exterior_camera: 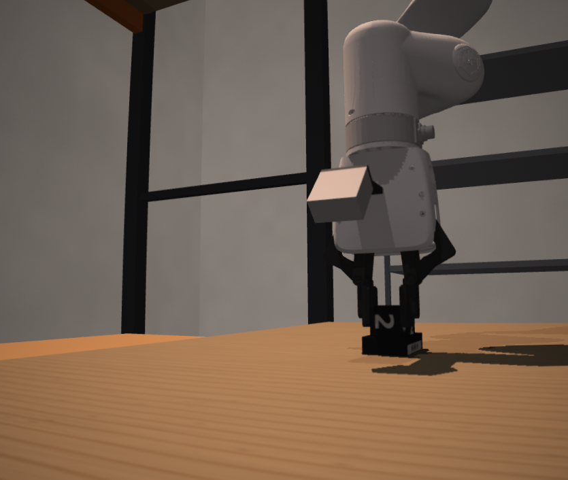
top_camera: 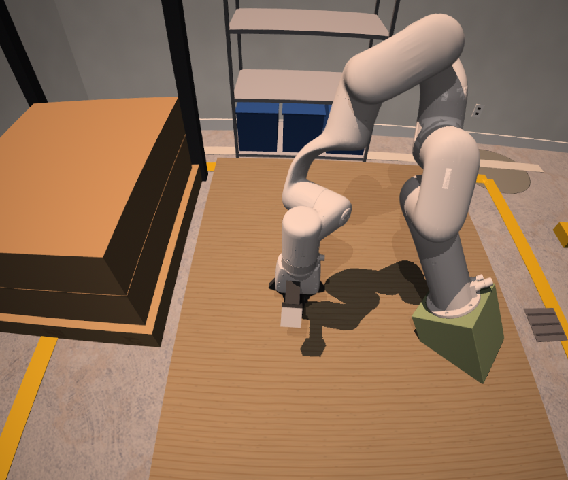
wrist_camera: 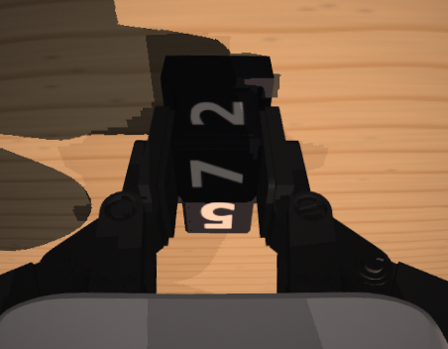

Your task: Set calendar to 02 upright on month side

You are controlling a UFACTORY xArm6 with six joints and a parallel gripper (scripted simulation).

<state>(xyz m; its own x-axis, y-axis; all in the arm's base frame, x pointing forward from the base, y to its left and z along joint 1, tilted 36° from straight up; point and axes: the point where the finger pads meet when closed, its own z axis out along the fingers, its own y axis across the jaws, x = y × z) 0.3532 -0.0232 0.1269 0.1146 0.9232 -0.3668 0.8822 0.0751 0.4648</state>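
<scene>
Right now my hand is 20 mm to the left of the black calendar tray and 40 mm above it. Also, from my hand: cube: 10 mm below.
</scene>
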